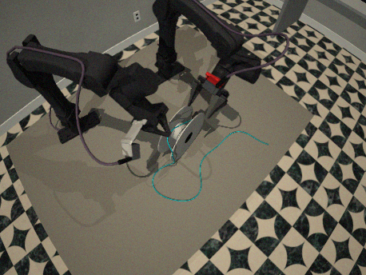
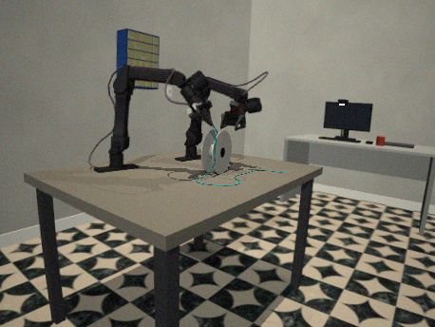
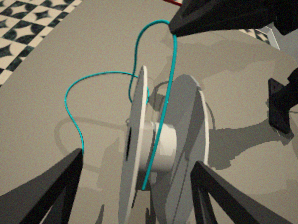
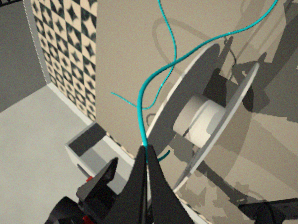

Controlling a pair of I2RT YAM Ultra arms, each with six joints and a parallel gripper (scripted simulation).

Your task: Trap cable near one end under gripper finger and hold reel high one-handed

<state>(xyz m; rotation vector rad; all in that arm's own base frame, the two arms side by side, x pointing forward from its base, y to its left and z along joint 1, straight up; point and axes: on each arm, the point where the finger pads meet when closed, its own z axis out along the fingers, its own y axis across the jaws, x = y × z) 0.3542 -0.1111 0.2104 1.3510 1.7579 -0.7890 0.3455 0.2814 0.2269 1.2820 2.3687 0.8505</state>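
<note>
My right gripper is now 13 cm above the white reel, 7 cm to the right of it and 2 cm past it.
Right now my left hand is 10 mm past the white reel, 60 mm to the left of it and 110 mm above it.
</note>
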